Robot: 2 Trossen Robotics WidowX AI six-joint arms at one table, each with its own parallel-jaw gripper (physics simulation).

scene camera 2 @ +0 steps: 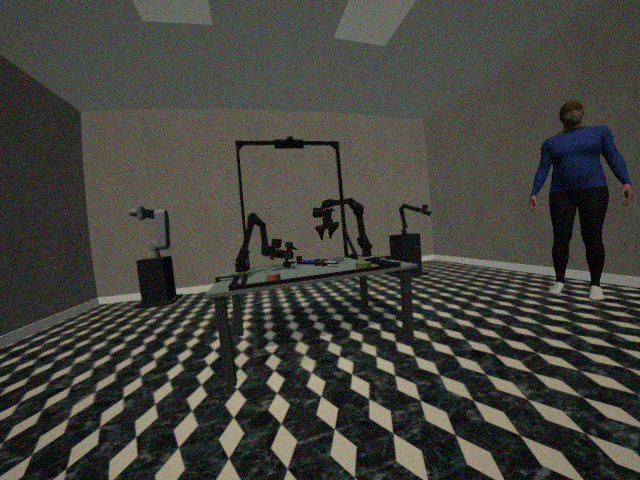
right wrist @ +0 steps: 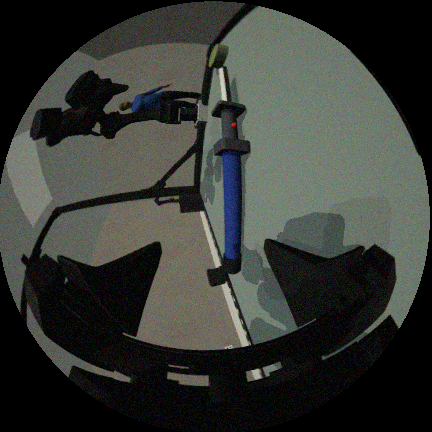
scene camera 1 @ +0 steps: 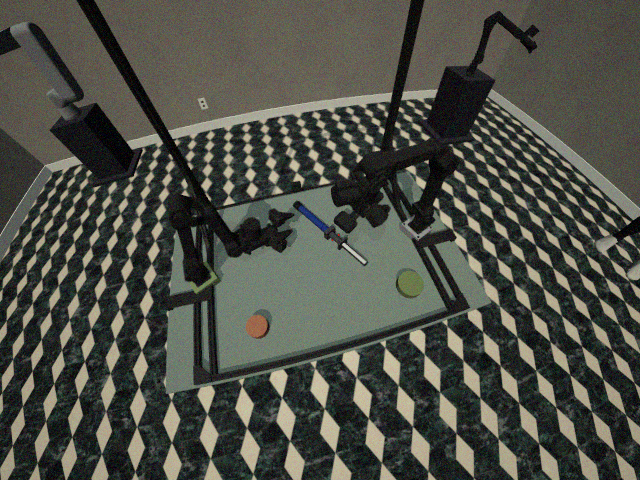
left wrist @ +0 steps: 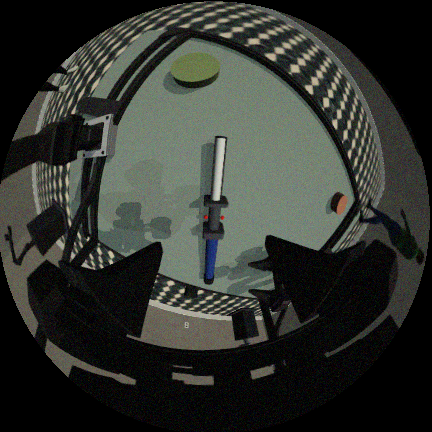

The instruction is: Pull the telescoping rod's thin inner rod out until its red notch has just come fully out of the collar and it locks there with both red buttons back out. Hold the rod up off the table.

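Note:
The telescoping rod's blue handle (scene camera 1: pixel 312 217) (scene camera 2: pixel 308 261) (left wrist: pixel 211 256) (right wrist: pixel 232 200) lies at the table's back middle, with the grey collar (left wrist: pixel 214 216) (right wrist: pixel 229 125) at its front end. The white inner rod (scene camera 1: pixel 354 253) (left wrist: pixel 219 167) sticks out of the collar toward the front right in scene camera 1. A red button shows on each side of the collar in the left wrist view. No red notch can be made out. My left gripper (scene camera 1: pixel 361 221) (scene camera 2: pixel 325 236) (left wrist: pixel 213 244) is open above the rod. My right gripper (scene camera 1: pixel 291 224) (right wrist: pixel 212 246) is open and empty, near the handle's back end.
A green disc (scene camera 1: pixel 409 283) (scene camera 2: pixel 362 265) (left wrist: pixel 195 67) lies on the table's right, an orange disc (scene camera 1: pixel 256 326) (scene camera 2: pixel 272 276) (left wrist: pixel 341 203) at its front left. Dark rails (scene camera 1: pixel 330 355) run along the table edges. Two black posts (scene camera 1: pixel 406 56) stand at the back.

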